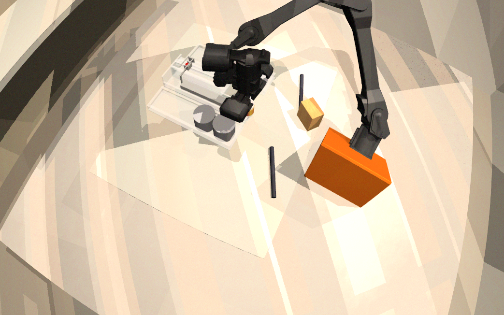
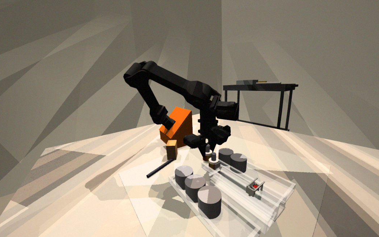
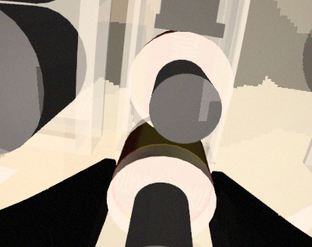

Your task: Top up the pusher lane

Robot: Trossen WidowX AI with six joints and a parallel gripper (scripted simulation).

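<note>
Right now my gripper tip is 160 mm short of the clear sprung lane, 10 mm to the left of it and 30 mm above it. Round my gripper tip: tan block (150 mm behind, 90 mm to the right, 10 mm below); red mark (220 mm ahead, 20 mm to the right, 20 mm above).
</note>
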